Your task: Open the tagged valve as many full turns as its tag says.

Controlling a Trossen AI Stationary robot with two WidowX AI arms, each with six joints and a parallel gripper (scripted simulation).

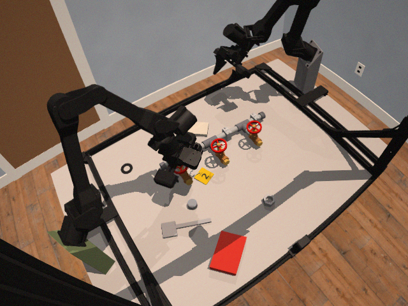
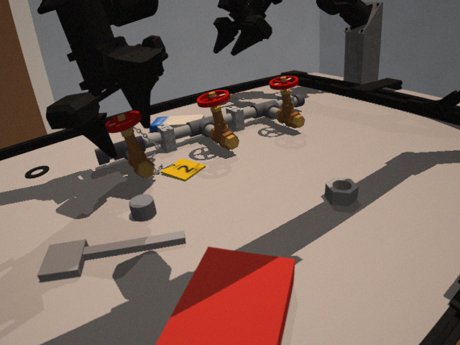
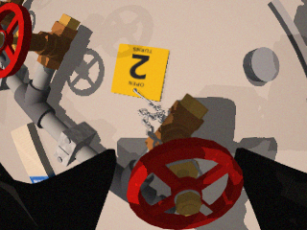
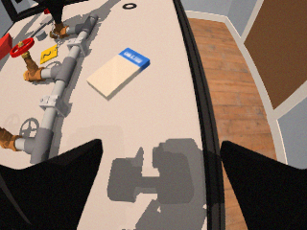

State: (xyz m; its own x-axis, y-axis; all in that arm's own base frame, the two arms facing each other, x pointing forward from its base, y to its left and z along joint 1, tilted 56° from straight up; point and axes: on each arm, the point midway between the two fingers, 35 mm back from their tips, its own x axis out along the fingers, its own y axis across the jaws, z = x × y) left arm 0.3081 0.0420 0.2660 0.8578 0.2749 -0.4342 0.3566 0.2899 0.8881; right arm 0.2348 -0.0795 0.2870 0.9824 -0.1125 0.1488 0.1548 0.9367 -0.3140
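My left gripper is now 3 cm past the yellow tag marked 2, 6 cm to the left of it and 9 cm above it. The rest, counted from my left hand: red block (29 cm behind, 8 cm to the left, 8 cm below); grey hammer-shaped block (12 cm behind, 12 cm to the left, 9 cm below); hex nut (26 cm behind, 14 cm to the right, 9 cm below).
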